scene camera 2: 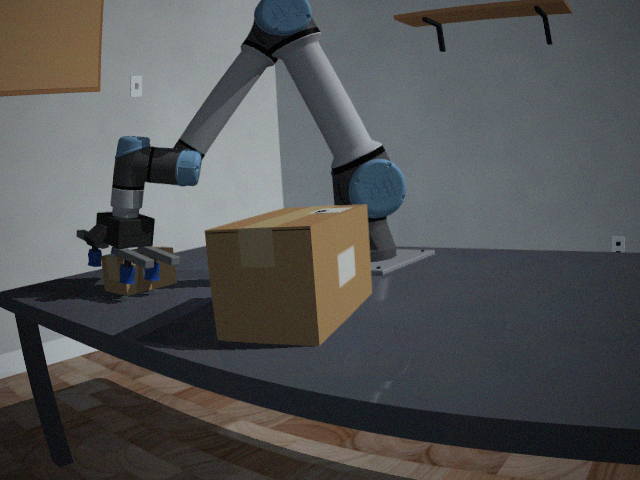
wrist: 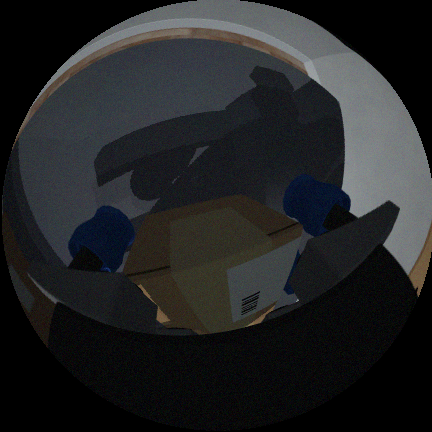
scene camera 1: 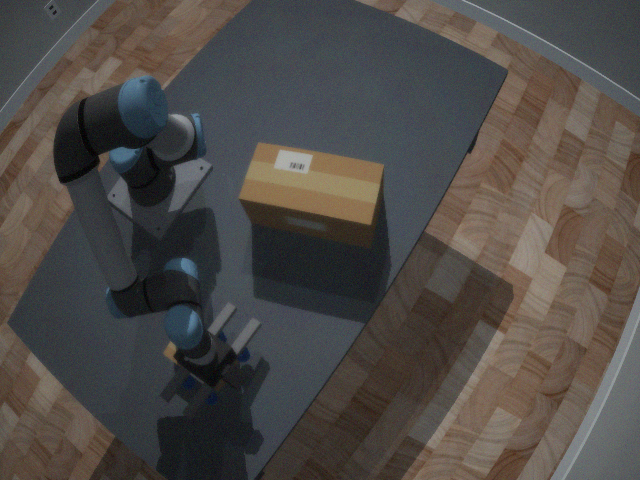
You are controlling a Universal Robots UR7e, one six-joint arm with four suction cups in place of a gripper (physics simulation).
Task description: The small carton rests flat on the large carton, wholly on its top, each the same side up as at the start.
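Seen in the pictures: hand, its tool point: (scene camera 2: 121,271) (wrist: 214,251); arm's base, origin of its link: (scene camera 1: 152,182).
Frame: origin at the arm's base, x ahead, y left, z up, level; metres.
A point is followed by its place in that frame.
Note:
The small carton (scene camera 1: 170,351) @[z 0.070, x 0.388, y -0.310 m] (scene camera 2: 110,277) @[z 0.025, x 0.519, y -0.282 m] (wrist: 201,250) @[z 0.061, x 0.517, y -0.259 m] sits on the dark table (scene camera 1: 335,77) @[z -0.009, x 0.223, y 0.564 m] (scene camera 2: 490,320) @[z -0.009, x 0.359, y 0.492 m] near its front left corner, barcode label up. My suction gripper (scene camera 1: 207,364) @[z 0.034, x 0.491, y -0.272 m] (scene camera 2: 125,256) is pressed down on top of it and covers most of it. Two blue cups hang past the carton's sides in the wrist view, and the near cups are mostly hidden. The carton's bottom still touches the table. The large carton (scene camera 1: 310,190) @[z 0.145, x 0.445, y 0.181 m] (scene camera 2: 269,289) @[z 0.066, x 0.565, y 0.271 m] stands upright in the table's middle, label up, well apart from the small one.
The arm's base plate (scene camera 1: 154,207) @[z -0.001, x 0.063, y -0.051 m] (scene camera 2: 400,258) @[z 0.000, x -0.005, y 0.098 m] is bolted to the table behind the large carton. The table edge runs close to the small carton. A wall shelf (scene camera 2: 480,10) and a brown board (scene camera 2: 46,46) hang high on the walls.

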